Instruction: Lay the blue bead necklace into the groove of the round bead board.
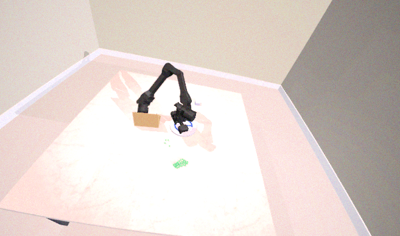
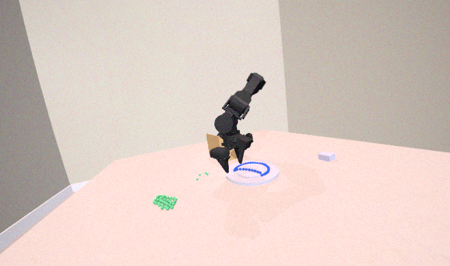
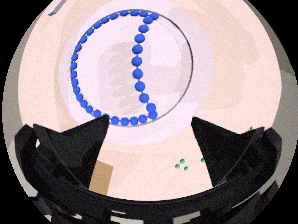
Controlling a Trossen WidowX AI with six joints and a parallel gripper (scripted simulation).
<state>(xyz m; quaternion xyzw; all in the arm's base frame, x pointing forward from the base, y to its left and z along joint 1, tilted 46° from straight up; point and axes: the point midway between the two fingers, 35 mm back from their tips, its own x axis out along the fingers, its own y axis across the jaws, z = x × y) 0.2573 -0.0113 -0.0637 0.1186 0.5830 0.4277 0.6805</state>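
The round white bead board lies 50 mm to the left of my gripper tip, 40 mm ahead of it and 10 mm below it. The rest, counted from my gripper tip: small grey block (350 mm to the left, 150 mm ahead, 10 mm below).
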